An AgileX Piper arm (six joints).
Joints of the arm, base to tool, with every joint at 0 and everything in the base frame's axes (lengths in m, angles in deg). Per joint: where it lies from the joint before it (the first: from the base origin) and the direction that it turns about. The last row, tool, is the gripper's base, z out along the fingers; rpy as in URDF.
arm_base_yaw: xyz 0 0 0.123 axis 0 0 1
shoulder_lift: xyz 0 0 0 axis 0 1 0
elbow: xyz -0.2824 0 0.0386 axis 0 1 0
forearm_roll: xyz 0.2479 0 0.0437 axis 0.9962 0 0.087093
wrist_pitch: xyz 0 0 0 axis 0 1 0
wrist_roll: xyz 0.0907 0 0.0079 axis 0.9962 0 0.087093
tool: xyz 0 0 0 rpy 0 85 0
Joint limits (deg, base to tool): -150..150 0..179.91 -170..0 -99.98..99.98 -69.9..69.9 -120..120
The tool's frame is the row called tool.
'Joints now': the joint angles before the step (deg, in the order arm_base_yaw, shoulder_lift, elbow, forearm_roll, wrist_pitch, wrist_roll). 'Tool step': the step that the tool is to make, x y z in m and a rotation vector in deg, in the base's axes. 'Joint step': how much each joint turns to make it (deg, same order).
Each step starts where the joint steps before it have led.
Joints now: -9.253, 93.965, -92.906, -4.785, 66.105, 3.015
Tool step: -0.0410, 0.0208, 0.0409, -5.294, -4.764, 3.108
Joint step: 3.920, -9.045, 2.034, -4.708, 1.621, -0.004
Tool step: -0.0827, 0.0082, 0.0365, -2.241, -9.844, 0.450
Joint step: 0.591, -16.779, 8.375, -1.383, -1.614, 0.069
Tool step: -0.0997, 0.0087, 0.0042, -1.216, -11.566, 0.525
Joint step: 0.077, -20.865, 12.261, -0.093, -3.067, 0.074
